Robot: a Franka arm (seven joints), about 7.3 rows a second.
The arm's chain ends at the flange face. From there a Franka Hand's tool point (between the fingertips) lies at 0.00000 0.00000 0.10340 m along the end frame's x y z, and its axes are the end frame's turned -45 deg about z.
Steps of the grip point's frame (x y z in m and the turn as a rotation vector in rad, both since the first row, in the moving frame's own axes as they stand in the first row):
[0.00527, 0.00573, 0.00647, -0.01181, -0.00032, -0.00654]
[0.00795, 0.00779, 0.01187, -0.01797, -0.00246, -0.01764]
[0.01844, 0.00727, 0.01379, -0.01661, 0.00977, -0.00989]
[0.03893, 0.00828, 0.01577, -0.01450, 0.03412, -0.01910]
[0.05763, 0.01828, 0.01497, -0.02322, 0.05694, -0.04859]
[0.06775, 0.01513, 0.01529, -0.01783, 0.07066, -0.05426]
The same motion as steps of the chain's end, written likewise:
[0.00694, -0.00056, 0.00648, -0.00858, 0.00812, -0.00654]
[0.00998, -0.00160, 0.01189, -0.01445, 0.01097, -0.01764]
[0.01625, -0.00839, 0.01381, -0.00484, 0.01865, -0.00989]
[0.02984, -0.02020, 0.01584, 0.01387, 0.03438, -0.01910]
[0.04788, -0.02522, 0.01517, 0.02384, 0.05668, -0.04859]
[0.05225, -0.03318, 0.01556, 0.03736, 0.06257, -0.05426]

